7 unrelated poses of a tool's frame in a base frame.
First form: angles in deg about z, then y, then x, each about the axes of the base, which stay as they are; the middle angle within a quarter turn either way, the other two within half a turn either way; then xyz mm.
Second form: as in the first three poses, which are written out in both.
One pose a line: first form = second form
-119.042 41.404 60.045 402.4 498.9 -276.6 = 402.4 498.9 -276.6 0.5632 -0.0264 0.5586 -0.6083
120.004 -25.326 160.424 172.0 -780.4 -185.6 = 172.0 -780.4 -185.6 0.2700 0.4484 -0.8513 0.0356
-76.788 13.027 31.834 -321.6 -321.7 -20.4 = -321.6 -321.7 -20.4 0.7682 0.1458 0.2547 -0.5690
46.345 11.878 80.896 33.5 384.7 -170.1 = 33.5 384.7 -170.1 0.6694 0.6242 -0.1815 0.3596
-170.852 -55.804 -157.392 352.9 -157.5 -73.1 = 352.9 -157.5 -73.1 0.4712 0.0223 -0.8712 -0.1361
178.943 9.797 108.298 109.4 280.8 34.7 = 109.4 280.8 34.7 0.0638 -0.0575 0.8071 -0.5842
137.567 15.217 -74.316 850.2 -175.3 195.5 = 850.2 -175.3 195.5 0.3604 -0.1183 0.5963 0.7075
